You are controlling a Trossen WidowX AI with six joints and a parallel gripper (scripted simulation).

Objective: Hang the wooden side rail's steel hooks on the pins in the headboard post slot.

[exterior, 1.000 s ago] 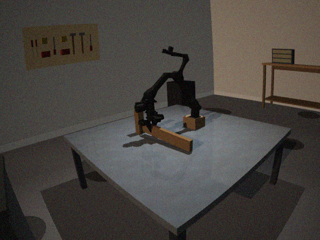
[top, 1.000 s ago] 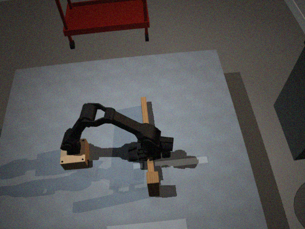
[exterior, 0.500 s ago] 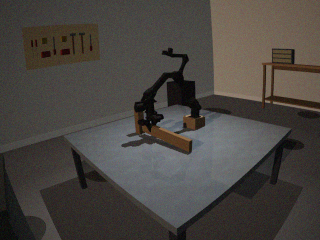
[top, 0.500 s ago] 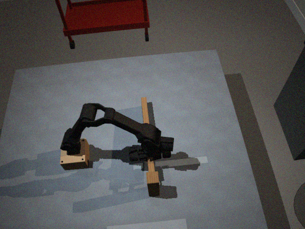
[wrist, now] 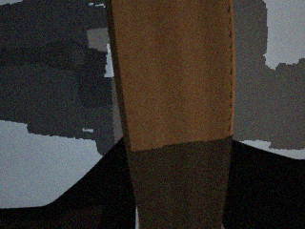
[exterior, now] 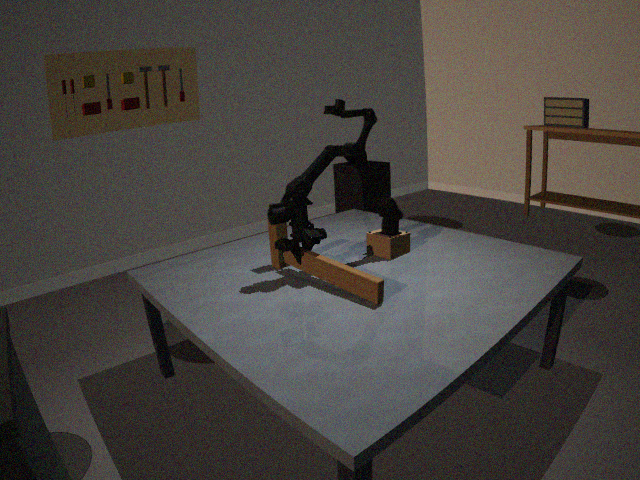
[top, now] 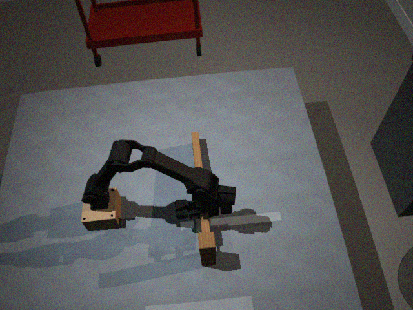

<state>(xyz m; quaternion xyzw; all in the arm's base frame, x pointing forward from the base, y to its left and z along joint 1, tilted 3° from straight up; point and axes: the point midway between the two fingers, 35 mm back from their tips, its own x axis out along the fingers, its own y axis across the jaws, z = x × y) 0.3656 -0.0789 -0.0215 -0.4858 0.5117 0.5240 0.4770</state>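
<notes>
My gripper tip is now 14 cm to the left of the headboard post and 4 cm below it.
</notes>
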